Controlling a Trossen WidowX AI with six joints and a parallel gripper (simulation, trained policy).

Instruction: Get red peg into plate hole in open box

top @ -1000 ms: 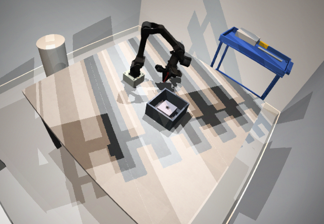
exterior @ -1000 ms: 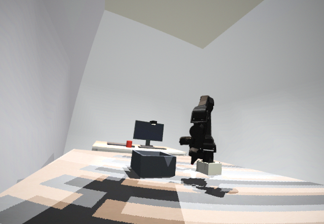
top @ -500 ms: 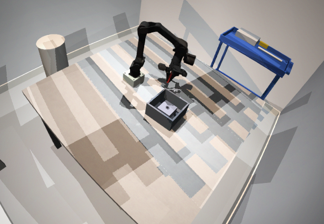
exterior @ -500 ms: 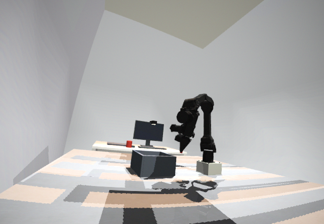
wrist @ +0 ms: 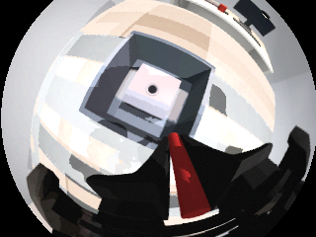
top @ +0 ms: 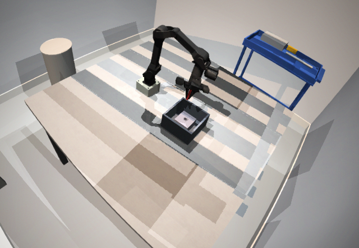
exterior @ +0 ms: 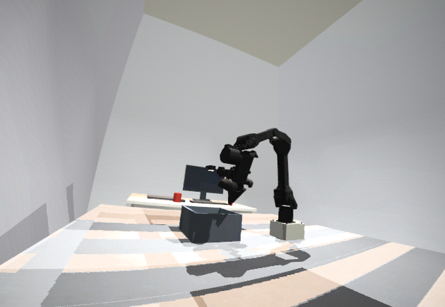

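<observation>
My gripper tip is 5 cm short of the dark box, 7 cm to the left of it and 11 cm above it. The rest, counted from my gripper tip: red peg 1 cm to the left, 3 cm above.
</observation>
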